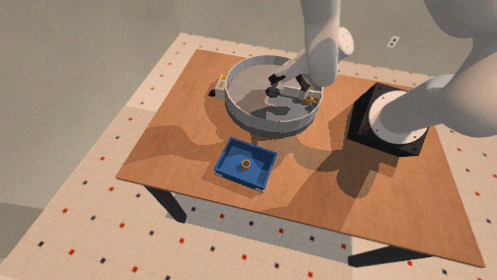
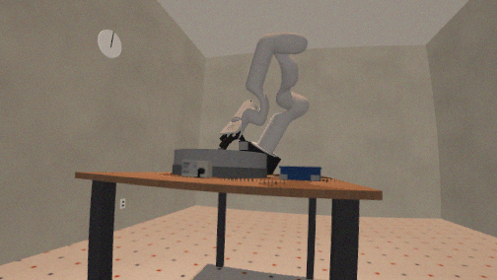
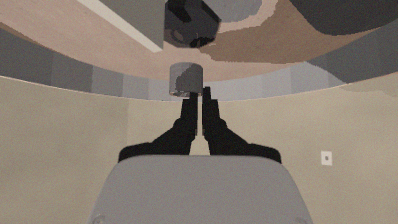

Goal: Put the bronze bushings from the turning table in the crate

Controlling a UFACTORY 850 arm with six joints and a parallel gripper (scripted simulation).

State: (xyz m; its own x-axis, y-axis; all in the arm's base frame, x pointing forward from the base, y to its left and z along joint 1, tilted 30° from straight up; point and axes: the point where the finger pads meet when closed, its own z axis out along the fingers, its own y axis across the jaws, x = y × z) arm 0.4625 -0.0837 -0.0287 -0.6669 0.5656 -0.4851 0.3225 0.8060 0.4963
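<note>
Now: hand 9 cm above the grey turning table and 1 cm to the left of it. Also, from my hand: blue crate 35 cm to the left, 12 cm below, 1 cm ahead.
</note>
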